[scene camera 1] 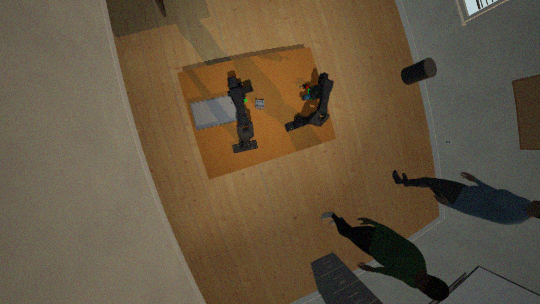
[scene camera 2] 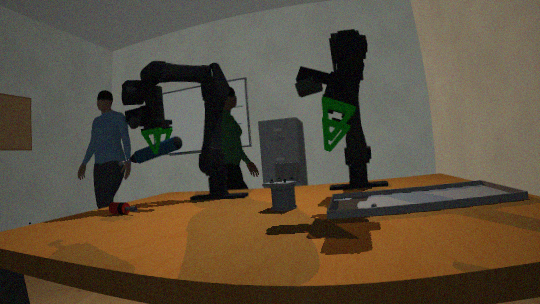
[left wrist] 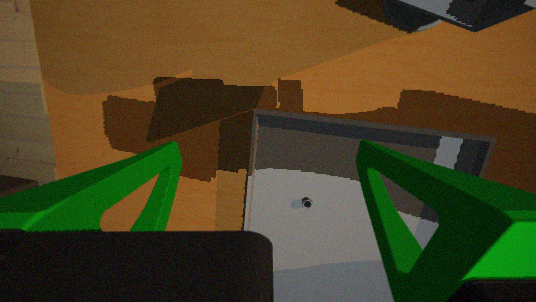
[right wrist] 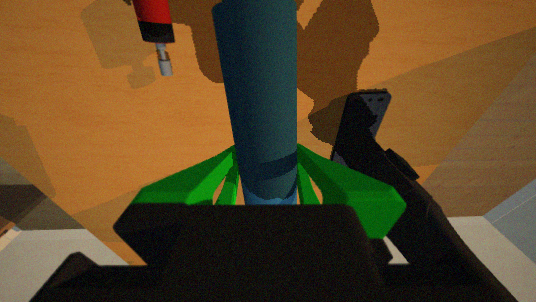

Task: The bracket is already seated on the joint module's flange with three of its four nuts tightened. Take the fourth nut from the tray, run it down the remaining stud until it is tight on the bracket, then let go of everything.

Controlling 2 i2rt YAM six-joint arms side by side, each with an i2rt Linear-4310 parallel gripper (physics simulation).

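Frame: origin at the left arm's base, x up, y right, z ahead, level; centimetres.
Where they show: left gripper, between the fingertips: [scene camera 2: 327,145] [left wrist: 268,150]; right gripper, between the fingertips: [scene camera 1: 309,96] [scene camera 2: 159,153] [right wrist: 267,150]; left arm's base, origin of its link: [scene camera 1: 245,146] [scene camera 2: 359,186]; right arm's base, origin of its link: [scene camera 1: 295,124] [scene camera 2: 219,197] [right wrist: 352,142].
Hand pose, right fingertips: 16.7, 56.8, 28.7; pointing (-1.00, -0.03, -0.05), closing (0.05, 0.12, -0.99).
Each offset is from my right fingertips to the top centre of the thing, as dx, dy, dz.
The loose nut @[-15.8, -60.1, +8.5] [left wrist: 307,202] [scene camera 2: 374,205] lies on the floor of the grey tray @[-15.1, -71.2, +3.9] [left wrist: 350,123] [scene camera 2: 425,206]. My left gripper [left wrist: 268,150] [scene camera 2: 331,144] is open and empty, high above the tray's end; the nut shows beyond and between its fingertips in the left wrist view. The grey bracket [scene camera 2: 274,184] [scene camera 1: 259,103] sits on the upright joint module @[-9.3, -38.6, +2.5] [scene camera 2: 283,198], with dark studs on top; its nuts are too small to tell. Part of the module [left wrist: 410,19] shows at the top right. My right gripper [right wrist: 267,150] [scene camera 2: 156,151] is shut on a blue cylindrical tool [right wrist: 260,75] [scene camera 2: 169,146], held above the table.
A red tool @[-13.3, +5.2, +12.9] [scene camera 2: 119,208] [right wrist: 154,17] with a metal tip lies on the table near the right gripper. The module stands between the two arms, beside the tray. The tray has raised walls. The right arm's base [scene camera 2: 218,196] stands behind the red tool. Two people stand beyond the table.
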